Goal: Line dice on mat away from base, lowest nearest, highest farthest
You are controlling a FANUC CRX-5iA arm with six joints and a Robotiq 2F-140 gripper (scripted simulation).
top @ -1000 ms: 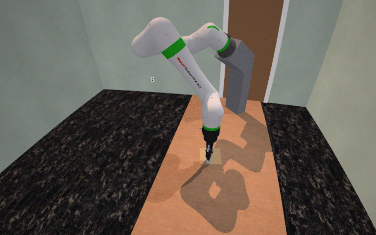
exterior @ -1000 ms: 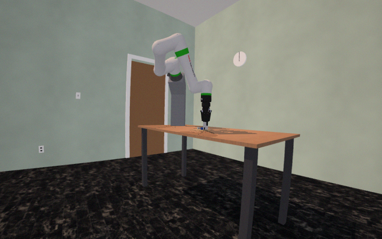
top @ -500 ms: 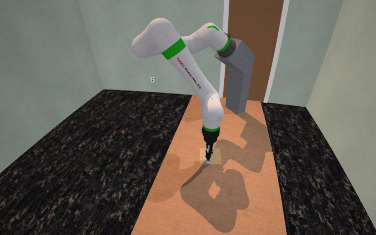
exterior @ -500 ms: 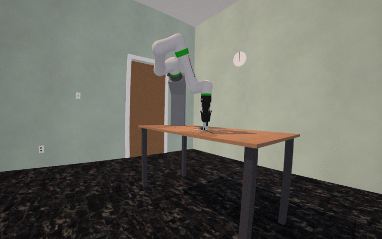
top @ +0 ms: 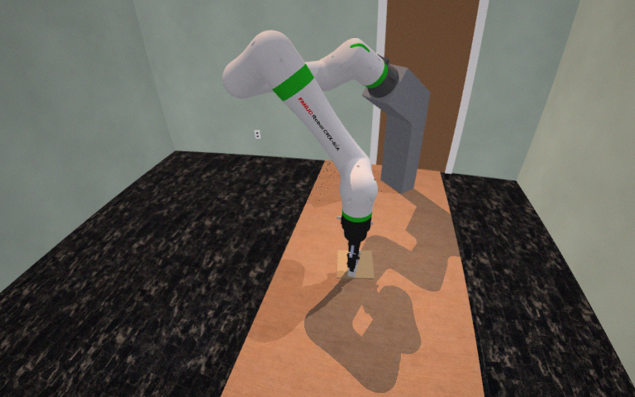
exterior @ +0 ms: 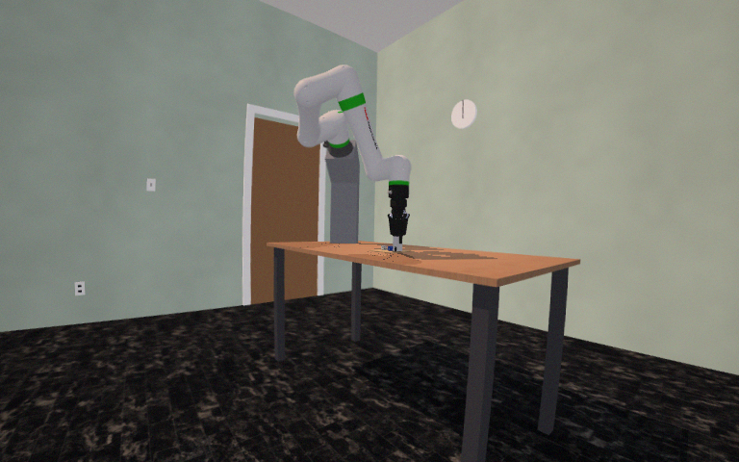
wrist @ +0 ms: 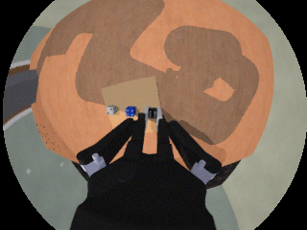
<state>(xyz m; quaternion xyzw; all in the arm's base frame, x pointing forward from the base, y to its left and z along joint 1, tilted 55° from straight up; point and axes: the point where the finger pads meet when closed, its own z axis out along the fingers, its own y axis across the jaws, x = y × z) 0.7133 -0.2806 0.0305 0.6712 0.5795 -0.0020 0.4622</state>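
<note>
Right now my hand is 20 mm above the black die. The rest, counted from my hand: tan mat (50 mm behind, 20 mm to the left, 40 mm below); blue die (50 mm behind, 20 mm to the left, 30 mm below); white die (90 mm behind, 40 mm to the left, 30 mm below).
</note>
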